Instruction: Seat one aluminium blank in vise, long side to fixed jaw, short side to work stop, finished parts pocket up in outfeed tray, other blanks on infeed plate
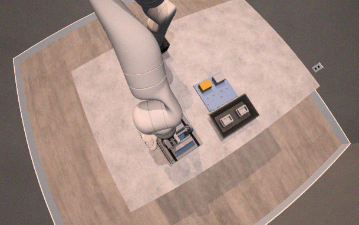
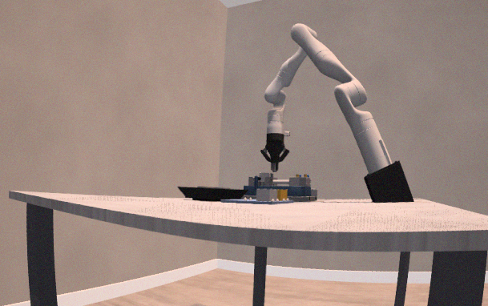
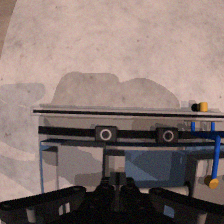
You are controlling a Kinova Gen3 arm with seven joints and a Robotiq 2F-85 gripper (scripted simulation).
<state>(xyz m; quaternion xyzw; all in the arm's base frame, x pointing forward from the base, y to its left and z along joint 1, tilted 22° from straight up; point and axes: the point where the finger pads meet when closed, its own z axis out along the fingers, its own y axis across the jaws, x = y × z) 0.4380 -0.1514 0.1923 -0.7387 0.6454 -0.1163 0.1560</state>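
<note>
The aluminium blank lies 4 cm ahead of my hand and 4 cm below it. Also, from my hand: blue vise base (3 cm behind, 3 cm to the left, 10 cm below); then brass blank (16 cm behind, 29 cm to the left, 11 cm below).
</note>
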